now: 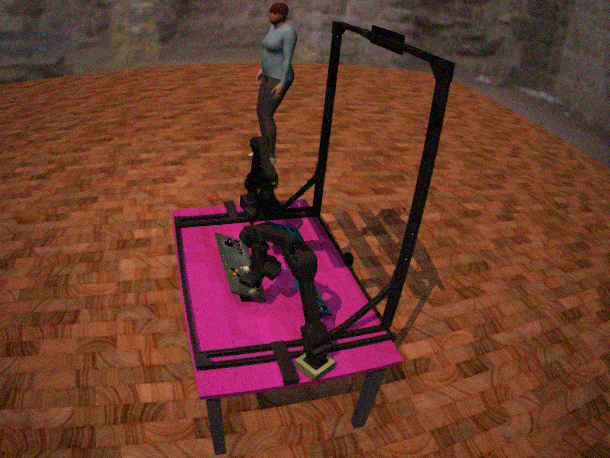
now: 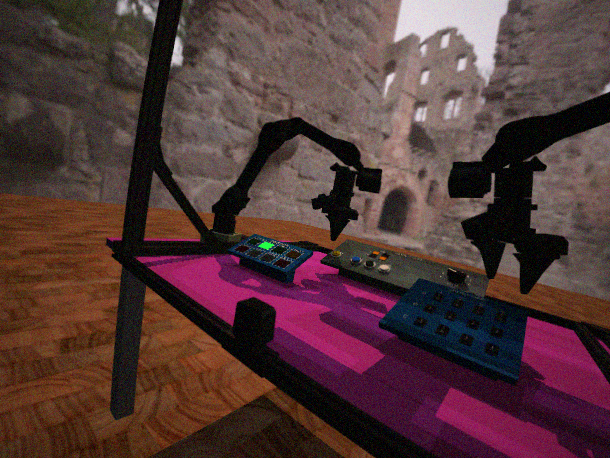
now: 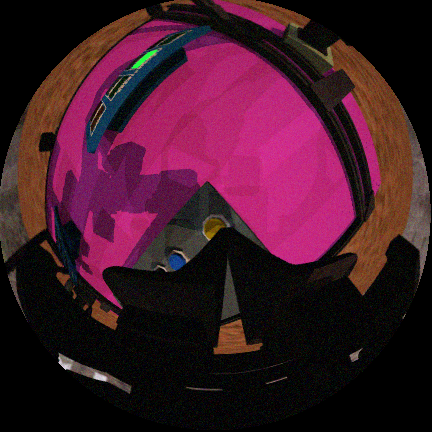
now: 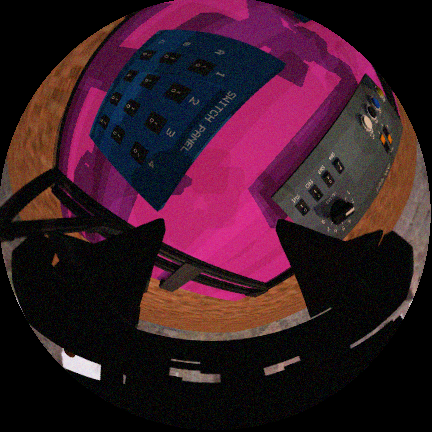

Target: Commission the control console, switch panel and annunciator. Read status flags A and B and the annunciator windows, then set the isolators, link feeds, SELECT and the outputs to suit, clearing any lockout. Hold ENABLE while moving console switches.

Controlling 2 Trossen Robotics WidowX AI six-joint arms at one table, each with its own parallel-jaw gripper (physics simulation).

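Pixels of known places: left gripper, fingertip midpoint: point(image 1: 257, 287) point(image 2: 332, 240) point(image 3: 225, 232); right gripper, fingertip midpoint: point(image 1: 257, 221) point(image 2: 506, 285) point(image 3: 81, 299) point(image 4: 221, 224); left arm's base at its link origin: point(image 1: 315, 360) point(image 2: 222, 231); right arm's base at its link origin: point(image 1: 252, 197) point(image 3: 81, 298).
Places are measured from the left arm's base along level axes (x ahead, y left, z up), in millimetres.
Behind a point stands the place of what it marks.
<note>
The grey console point(image 1: 231, 260) {x 587, y -99, z 41 mm} point(image 2: 415, 272) {x 604, y -140, z 27 mm} point(image 4: 365, 155) {x 588, y -129, z 28 mm} carries yellow point(image 2: 336, 253) {x 394, y -71, z 22 mm} point(image 3: 215, 227) {x 389, y -66, z 23 mm}, blue point(image 2: 355, 260) {x 450, y -105, z 19 mm} point(image 3: 177, 260) {x 446, y -95, z 23 mm}, black and white point(image 2: 384, 268) {x 526, y -141, z 20 mm} point(image 4: 368, 122) {x 525, y -133, z 24 mm} buttons, orange flags point(image 4: 386, 139), small switches and a dark knob point(image 2: 456, 275) {x 691, y -177, z 47 mm} point(image 4: 341, 210) {x 690, y -176, z 48 mm}. The blue switch panel point(image 2: 457, 325) {x 605, y -459, z 15 mm} point(image 4: 165, 107) {x 634, y -411, z 33 mm} holds rows of black rockers. The blue annunciator point(image 2: 270, 255) {x 250, y -251, z 12 mm} shows one bright green window point(image 2: 266, 245) {x 223, y -205, z 24 mm} point(image 3: 146, 59) {x 233, y -189, z 33 mm}; its others look dark. My left gripper point(image 2: 336, 237) {x 375, y -62, z 54 mm} point(image 3: 225, 232) {x 375, y -62, z 54 mm} is shut and empty above the console's yellow-button end. My right gripper point(image 2: 508, 283) {x 715, y -352, z 72 mm} point(image 4: 221, 224) {x 715, y -352, z 72 mm} is open and empty, above the knob end. Rocker positions are too small to tell.
A black frame point(image 1: 422, 195) {x -55, y -346, z 557 mm} point(image 2: 142, 165) {x -39, y -359, z 163 mm} rises from one long side of the magenta table point(image 1: 240, 330) {x 307, y 81, z -40 mm}. A black block point(image 2: 254, 320) {x 335, y -577, z 1 mm} sits on that edge. Dark rails run along the table ends. A person point(image 1: 278, 55) stands on the floor behind the table.
</note>
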